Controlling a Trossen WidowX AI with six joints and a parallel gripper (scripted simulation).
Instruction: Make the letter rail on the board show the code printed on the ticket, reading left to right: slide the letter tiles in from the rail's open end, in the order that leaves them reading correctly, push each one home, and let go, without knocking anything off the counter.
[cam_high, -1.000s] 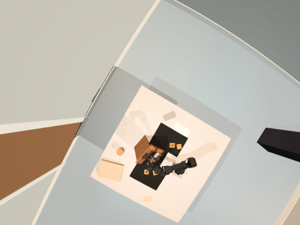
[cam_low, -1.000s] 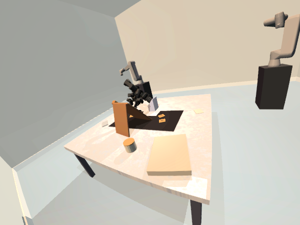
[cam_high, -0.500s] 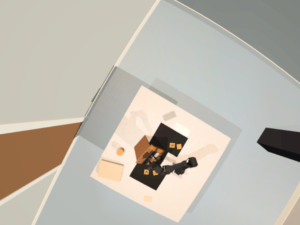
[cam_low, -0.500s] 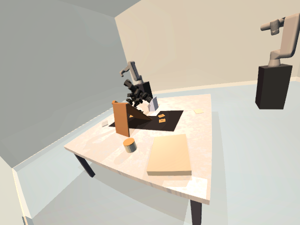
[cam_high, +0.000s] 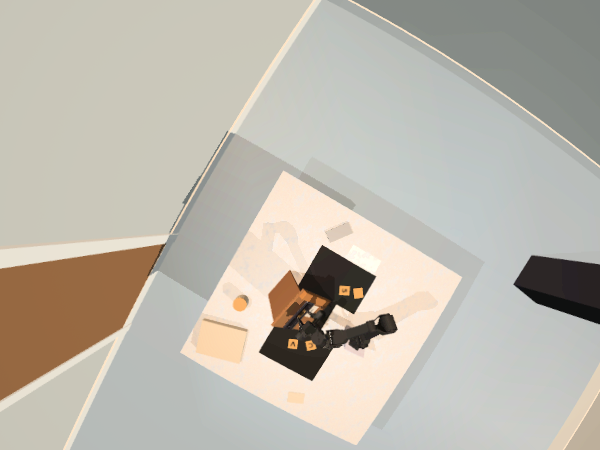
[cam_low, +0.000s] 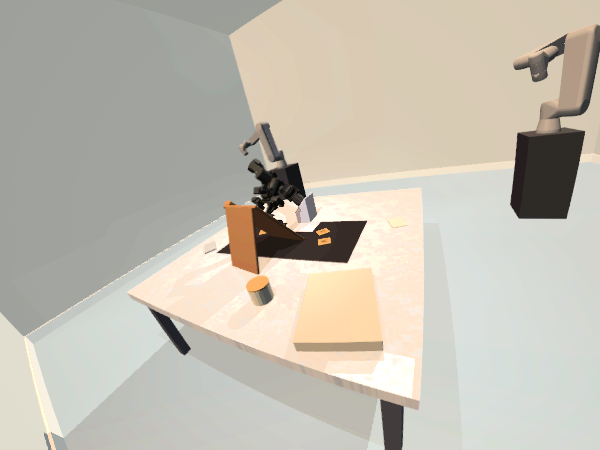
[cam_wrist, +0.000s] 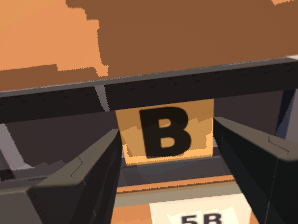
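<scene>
Right now the white ticket is 8 cm below my gripper tip, 6 cm behind it and 2 cm to the right of it. Round my gripper tip: black mat (18 cm below, 16 cm behind, 1 cm to the left); then letter tile (right at my gripper tip); then grey block (47 cm to the right, 18 cm below, 6 cm ahead).
</scene>
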